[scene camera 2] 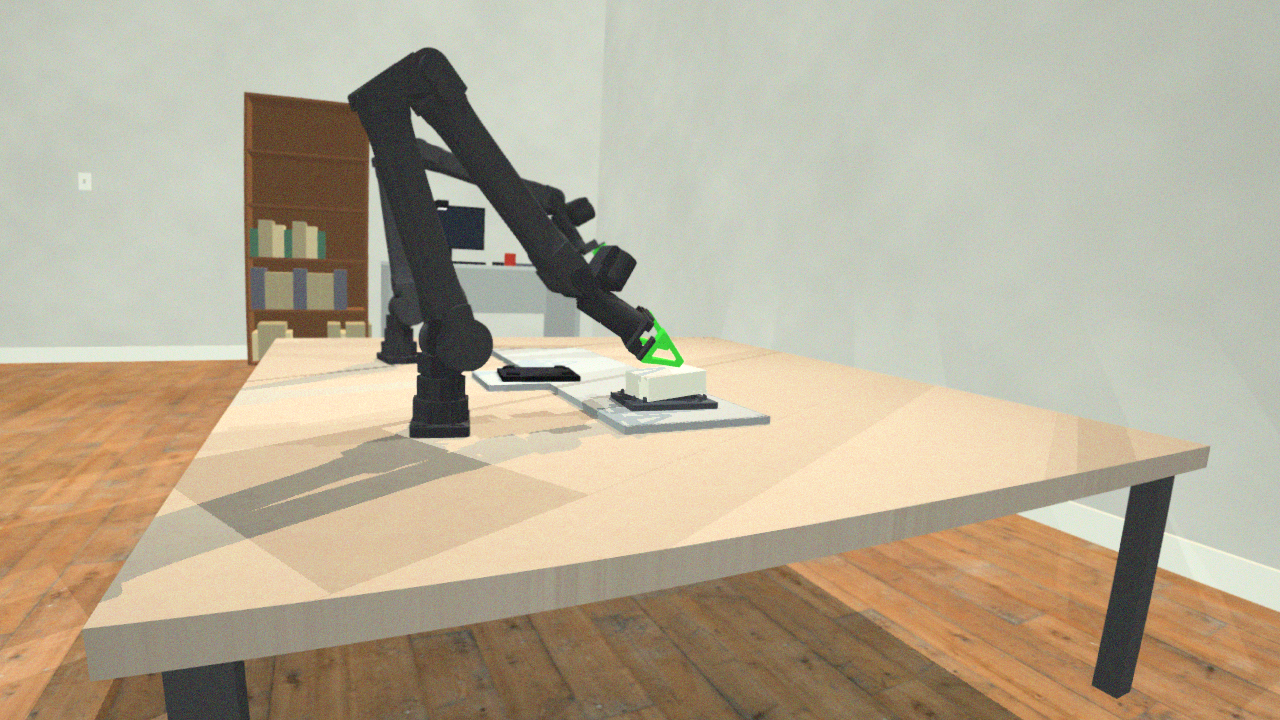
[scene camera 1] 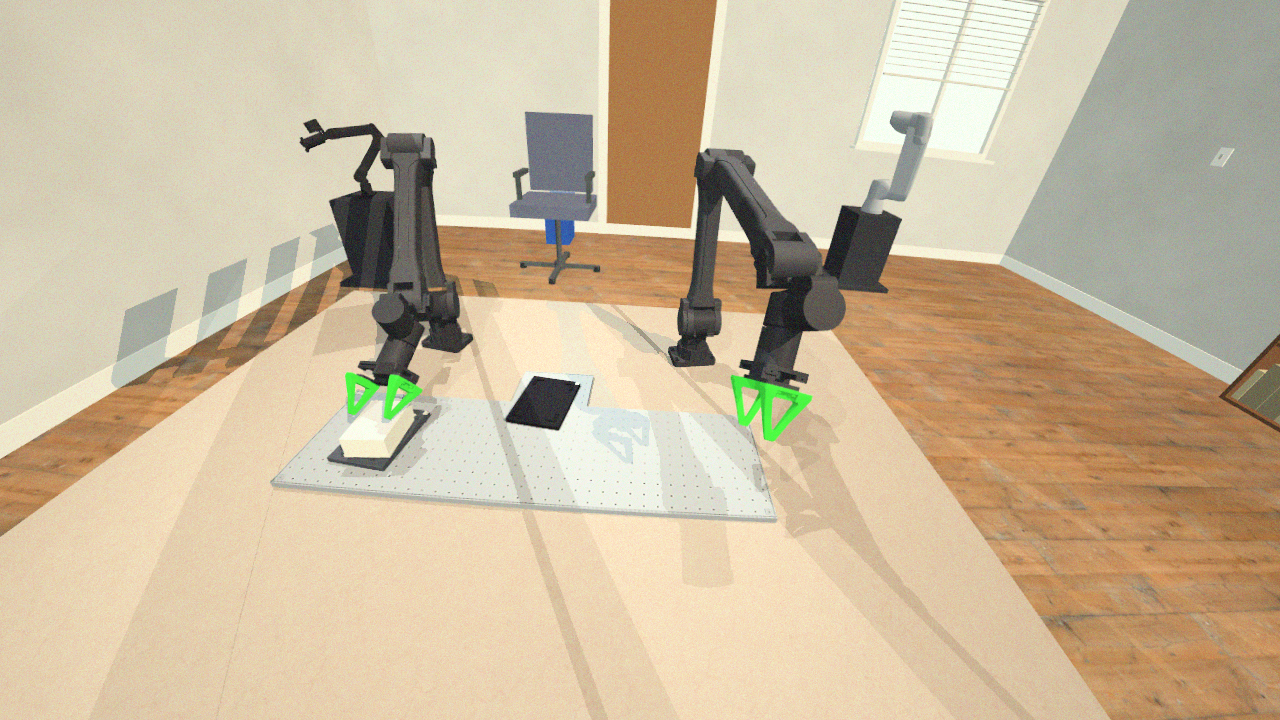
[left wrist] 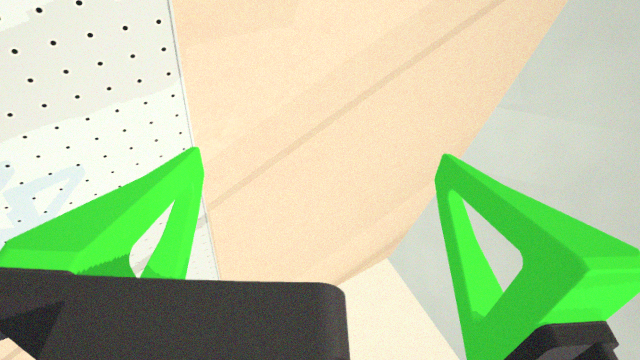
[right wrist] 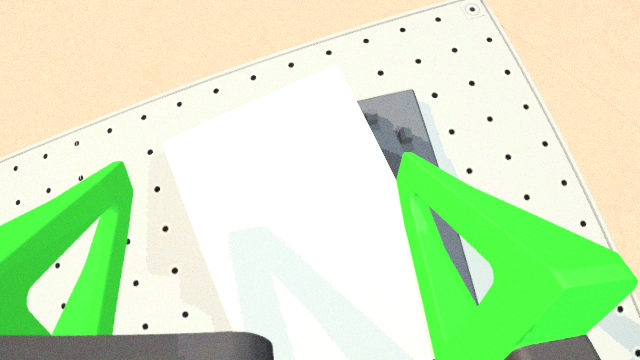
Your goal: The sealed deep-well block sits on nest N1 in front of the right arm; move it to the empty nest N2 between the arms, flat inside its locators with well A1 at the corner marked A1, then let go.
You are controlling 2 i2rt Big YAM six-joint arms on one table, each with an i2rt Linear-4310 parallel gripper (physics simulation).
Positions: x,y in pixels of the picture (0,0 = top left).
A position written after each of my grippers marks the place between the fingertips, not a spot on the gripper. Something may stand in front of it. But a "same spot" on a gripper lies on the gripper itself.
my right gripper: scene camera 2 675,355; scene camera 1; right wrist; not seen in the left wrist view (out of frame)
white block: scene camera 2 663,382; scene camera 1; right wrist; not seen in the left wrist view (hidden by my left gripper)
same spot on my right gripper: (right wrist: 551,286) = (scene camera 1: 353,374)
same spot on white block: (scene camera 1: 371,435) = (right wrist: 229,139)
